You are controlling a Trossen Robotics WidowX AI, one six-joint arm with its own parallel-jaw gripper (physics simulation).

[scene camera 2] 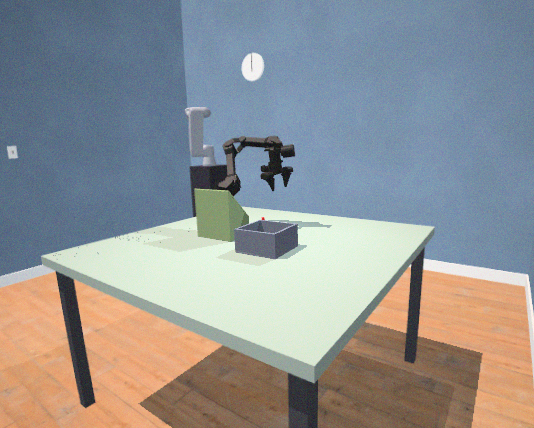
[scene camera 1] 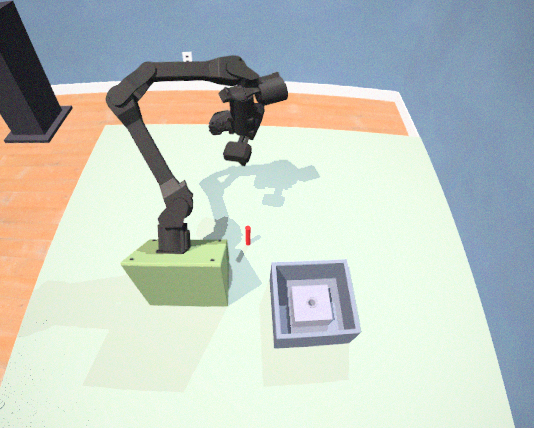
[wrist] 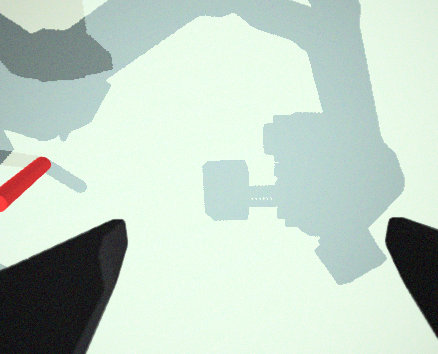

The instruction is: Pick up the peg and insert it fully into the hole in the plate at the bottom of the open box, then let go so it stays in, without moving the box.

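Frame: origin at the arm's base, x ahead, y left, z up, level; metres.
Where they show: gripper, fingertip midpoint: (scene camera 2: 279,189) (wrist: 254,230); arm's base, link origin: (scene camera 2: 220,202) (scene camera 1: 173,249).
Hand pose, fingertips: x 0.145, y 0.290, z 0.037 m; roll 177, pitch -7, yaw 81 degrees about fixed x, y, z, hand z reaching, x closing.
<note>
Each offset is from my fingertips to the centre of the thing. Level surfaces: height alone.
The red peg @(0.162 m right, 0.014 m ahead, 0.159 m down) (scene camera 1: 248,236) (scene camera 2: 263,218) (wrist: 22,184) stands upright on the table, between the arm's base block and the box; in the wrist view it is at the left edge, partly cut off. My gripper (scene camera 1: 248,151) (scene camera 2: 279,188) (wrist: 254,230) is open and empty, high above the table and beyond the peg as seen in scene camera 1. The open grey-blue box @(0.354 m right, 0.183 m ahead, 0.150 m down) (scene camera 1: 310,337) (scene camera 2: 254,245) stands right of the base block. On its bottom lies the pale plate @(0.354 m right, 0.183 m ahead, 0.165 m down) (scene camera 1: 302,312), with a round, empty hole (scene camera 1: 312,302) in its middle. The box wall hides the plate in scene camera 2.
The green base block (scene camera 1: 185,285) (scene camera 2: 212,215) carries the arm and stands left of the peg and the box. The pale green table @(0.199 m down) (scene camera 1: 425,360) (scene camera 2: 300,300) bears them all. A dark pedestal (scene camera 1: 25,75) stands beyond the table's far left.
</note>
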